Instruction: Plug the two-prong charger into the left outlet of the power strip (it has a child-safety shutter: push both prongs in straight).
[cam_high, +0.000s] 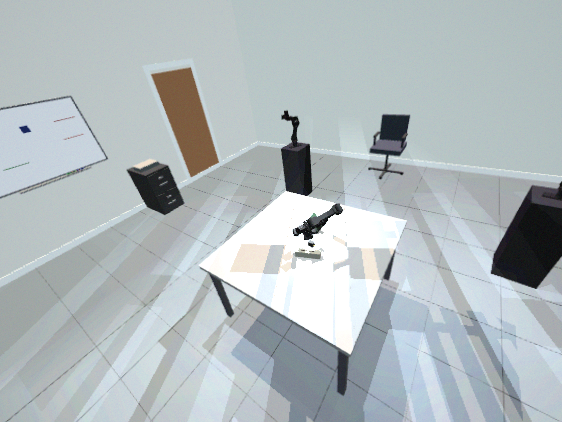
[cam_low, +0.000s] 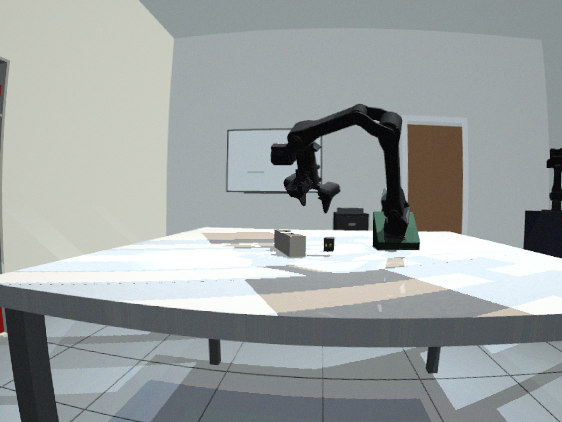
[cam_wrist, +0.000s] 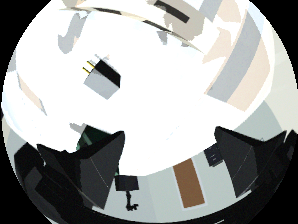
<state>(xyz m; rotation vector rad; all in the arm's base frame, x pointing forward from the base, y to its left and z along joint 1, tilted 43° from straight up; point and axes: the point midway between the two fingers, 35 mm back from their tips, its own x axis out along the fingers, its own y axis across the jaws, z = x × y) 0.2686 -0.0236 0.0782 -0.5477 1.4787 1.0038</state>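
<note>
Now: gripper tip 100 mm above the dark grey charger, 70 mm to the right of it and 50 mm past it.
</note>
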